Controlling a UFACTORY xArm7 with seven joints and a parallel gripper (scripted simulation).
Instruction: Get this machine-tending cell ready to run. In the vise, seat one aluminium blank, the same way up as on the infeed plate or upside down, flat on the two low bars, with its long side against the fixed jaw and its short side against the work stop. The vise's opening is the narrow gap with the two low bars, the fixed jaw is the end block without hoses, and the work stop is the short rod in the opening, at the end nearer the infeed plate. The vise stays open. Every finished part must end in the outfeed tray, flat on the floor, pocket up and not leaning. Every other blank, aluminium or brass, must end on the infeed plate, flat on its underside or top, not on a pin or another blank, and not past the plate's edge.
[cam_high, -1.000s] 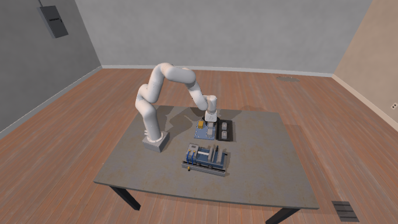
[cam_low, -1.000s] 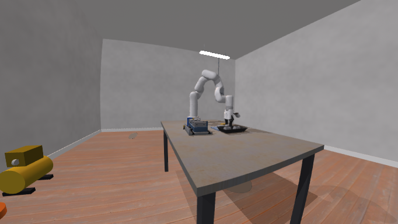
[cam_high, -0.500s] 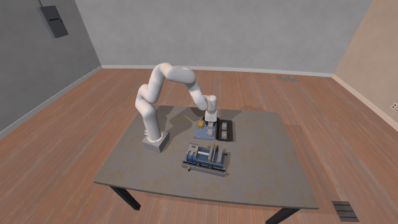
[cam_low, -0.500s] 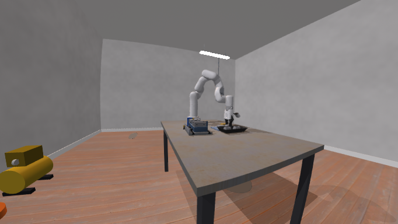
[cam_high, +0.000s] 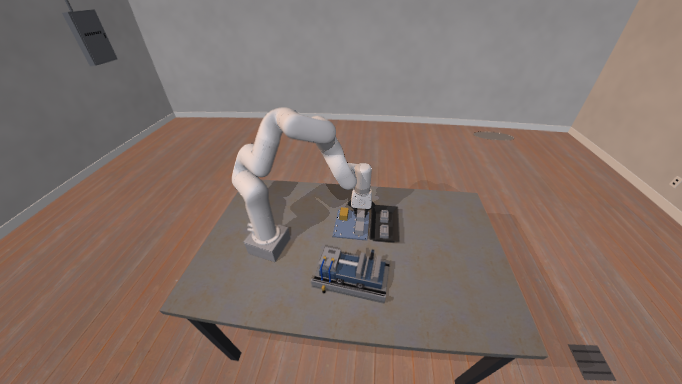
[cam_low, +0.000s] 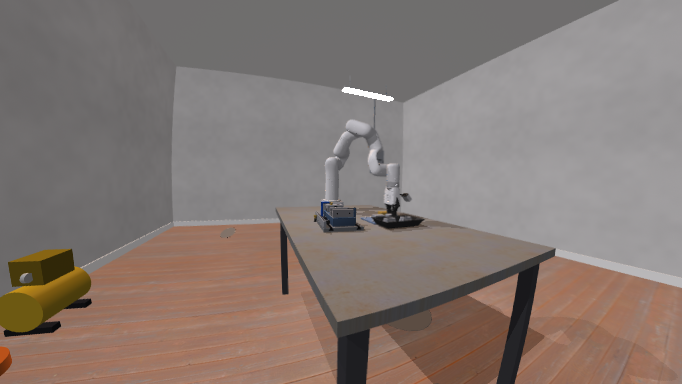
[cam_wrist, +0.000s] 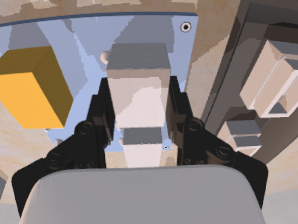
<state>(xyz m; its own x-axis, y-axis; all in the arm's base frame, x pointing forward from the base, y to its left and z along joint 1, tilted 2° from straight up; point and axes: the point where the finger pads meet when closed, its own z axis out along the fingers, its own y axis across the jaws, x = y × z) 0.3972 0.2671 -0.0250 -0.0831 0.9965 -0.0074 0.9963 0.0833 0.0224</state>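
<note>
Now: hand 9 cm past the brass blank, 2 cm above it and 1 cm to the left of it. The rest, counted from my hand: white piston rod 33 cm to the right, 3 cm above; then vise 33 cm to the right, 2 cm ahead, 1 cm below.
</note>
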